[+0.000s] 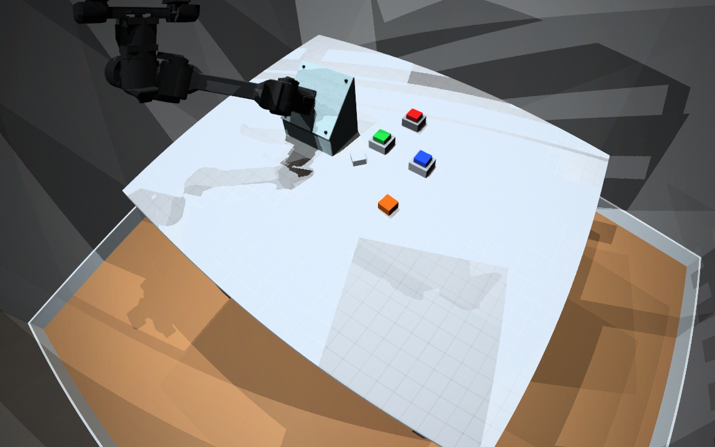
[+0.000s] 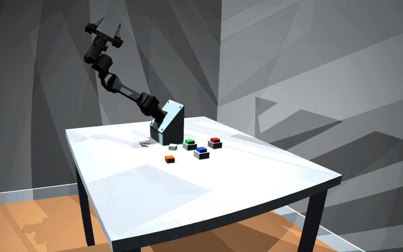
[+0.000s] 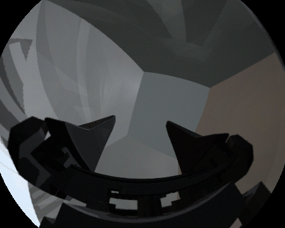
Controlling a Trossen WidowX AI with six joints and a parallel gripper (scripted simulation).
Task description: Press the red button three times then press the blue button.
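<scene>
Right now my gripper tip is 54 cm above the red button, 41 cm to the right of it and 26 cm short of it. From my gripper tip the other things lie so: green button: 54 cm below, 29 cm to the left, 23 cm ahead; then small white block: 57 cm below, 22 cm to the left, 21 cm ahead; then orange block: 57 cm below, 34 cm ahead, 14 cm to the left.
</scene>
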